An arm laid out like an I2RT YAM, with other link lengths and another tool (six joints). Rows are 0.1 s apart.
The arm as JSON. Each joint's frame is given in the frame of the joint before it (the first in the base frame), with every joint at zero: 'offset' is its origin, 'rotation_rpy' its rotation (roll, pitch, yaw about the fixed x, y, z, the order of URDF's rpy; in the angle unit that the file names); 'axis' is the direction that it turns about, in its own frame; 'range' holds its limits. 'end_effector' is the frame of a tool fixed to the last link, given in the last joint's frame.
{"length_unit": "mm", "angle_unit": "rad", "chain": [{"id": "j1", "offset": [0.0, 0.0, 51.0], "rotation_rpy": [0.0, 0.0, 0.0], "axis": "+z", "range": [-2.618, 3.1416]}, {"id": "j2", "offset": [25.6, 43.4, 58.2], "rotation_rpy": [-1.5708, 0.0, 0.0], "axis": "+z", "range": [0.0, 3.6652]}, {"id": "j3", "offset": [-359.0, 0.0, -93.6], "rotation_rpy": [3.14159, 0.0, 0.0], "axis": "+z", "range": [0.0, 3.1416]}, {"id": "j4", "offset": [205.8, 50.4, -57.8], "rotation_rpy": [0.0, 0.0, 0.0], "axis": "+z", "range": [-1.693, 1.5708]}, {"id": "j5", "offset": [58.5, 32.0, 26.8], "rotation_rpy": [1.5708, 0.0, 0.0], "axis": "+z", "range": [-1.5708, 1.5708]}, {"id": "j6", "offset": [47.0, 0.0, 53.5], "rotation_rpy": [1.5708, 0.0, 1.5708], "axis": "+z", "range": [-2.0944, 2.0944]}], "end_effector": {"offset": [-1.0, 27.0, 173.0], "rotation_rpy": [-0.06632, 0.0, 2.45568]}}
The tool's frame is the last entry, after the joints.
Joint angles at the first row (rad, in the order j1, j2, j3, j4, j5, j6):
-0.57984 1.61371 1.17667 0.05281 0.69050 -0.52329
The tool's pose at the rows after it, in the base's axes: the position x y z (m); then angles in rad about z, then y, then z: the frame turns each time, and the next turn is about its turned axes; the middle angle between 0 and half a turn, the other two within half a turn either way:
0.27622 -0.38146 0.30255 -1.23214 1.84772 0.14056
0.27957 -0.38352 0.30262 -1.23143 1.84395 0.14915
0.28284 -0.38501 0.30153 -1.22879 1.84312 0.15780
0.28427 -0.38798 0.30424 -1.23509 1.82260 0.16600
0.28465 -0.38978 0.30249 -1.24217 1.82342 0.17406
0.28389 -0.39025 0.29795 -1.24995 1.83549 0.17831
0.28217 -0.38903 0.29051 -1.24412 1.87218 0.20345
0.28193 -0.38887 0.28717 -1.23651 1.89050 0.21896
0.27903 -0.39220 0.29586 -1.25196 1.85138 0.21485
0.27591 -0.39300 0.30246 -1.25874 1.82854 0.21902
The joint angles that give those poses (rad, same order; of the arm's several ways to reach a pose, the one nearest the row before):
-0.57830 1.62025 1.17809 0.06914 0.68712 -0.52001
-0.57833 1.62985 1.18552 0.07558 0.68706 -0.51411
-0.57833 1.63871 1.19030 0.08080 0.68457 -0.50688
-0.57836 1.64413 1.18503 0.11498 0.69460 -0.51061
-0.58002 1.65177 1.18796 0.11645 0.69932 -0.49914
-0.58129 1.65863 1.19048 0.10315 0.70272 -0.48257
-0.59181 1.66043 1.20575 0.04660 0.67840 -0.43718
-0.59978 1.66164 1.21494 0.01984 0.65925 -0.41620
-0.59979 1.65447 1.20050 0.07102 0.68282 -0.44031
-0.60113 1.64376 1.19226 0.09538 0.69279 -0.45019

